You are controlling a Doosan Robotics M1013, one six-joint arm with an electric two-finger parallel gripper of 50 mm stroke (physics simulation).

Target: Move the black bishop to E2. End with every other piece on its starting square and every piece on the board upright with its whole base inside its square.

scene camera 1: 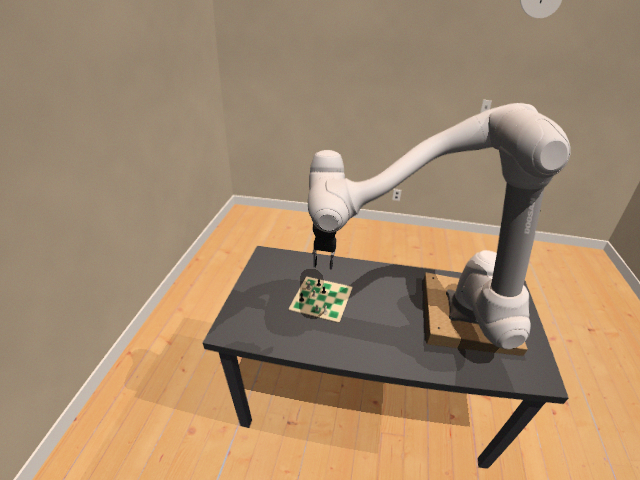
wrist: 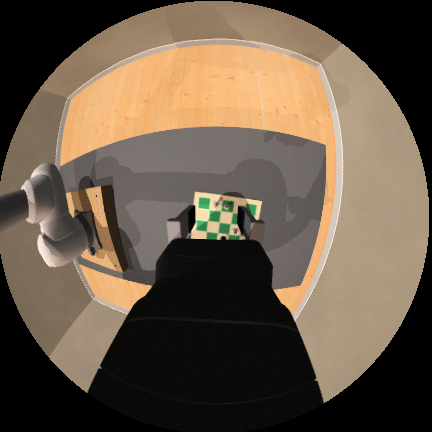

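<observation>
The green and cream chessboard lies on the dark table. Three black pieces show in the scene view: one near the back edge, one just in front of it, and one near the left edge. Which is the bishop is too small to tell. Several paler pieces stand on the board, two of them near its front edge. My gripper is open and empty, pointing down well above the board. In the wrist view the fingers and gripper body hide part of the board.
The table surrounds the board. The arm's base stands on a wooden block at the right of the table in the scene view. The arm arches high over the table, and its shadow falls across the table and board.
</observation>
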